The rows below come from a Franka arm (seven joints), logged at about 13 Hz.
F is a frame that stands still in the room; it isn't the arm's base.
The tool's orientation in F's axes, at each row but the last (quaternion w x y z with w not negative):
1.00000, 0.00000, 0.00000, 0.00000
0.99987, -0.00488, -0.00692, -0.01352
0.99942, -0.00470, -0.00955, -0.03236
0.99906, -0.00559, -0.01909, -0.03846
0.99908, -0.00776, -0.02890, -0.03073
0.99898, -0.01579, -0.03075, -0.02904
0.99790, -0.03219, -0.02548, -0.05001
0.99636, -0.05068, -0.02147, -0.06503
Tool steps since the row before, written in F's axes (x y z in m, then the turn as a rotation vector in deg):
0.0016, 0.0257, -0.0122, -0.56, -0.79, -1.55
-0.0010, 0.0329, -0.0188, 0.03, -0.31, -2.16
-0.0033, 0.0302, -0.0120, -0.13, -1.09, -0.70
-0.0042, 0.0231, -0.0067, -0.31, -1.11, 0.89
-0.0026, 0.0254, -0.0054, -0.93, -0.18, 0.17
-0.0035, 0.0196, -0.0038, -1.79, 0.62, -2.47
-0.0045, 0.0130, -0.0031, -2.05, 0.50, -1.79
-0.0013, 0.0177, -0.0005, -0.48, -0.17, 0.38
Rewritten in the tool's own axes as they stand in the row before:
0.0016, 0.0257, -0.0122, -0.56, -0.79, -1.55
-0.0021, 0.0330, -0.0185, 0.01, -0.29, -2.16
-0.0055, 0.0300, -0.0116, -0.07, -1.09, -0.71
-0.0062, 0.0228, -0.0062, -0.19, -1.14, 0.89
-0.0045, 0.0253, -0.0048, -0.91, -0.24, 0.22
-0.0048, 0.0195, -0.0029, -1.97, 0.59, -2.34
-0.0059, 0.0126, -0.0020, -2.18, 0.40, -1.65
-0.0036, 0.0173, 0.0014, -0.44, -0.27, 0.38

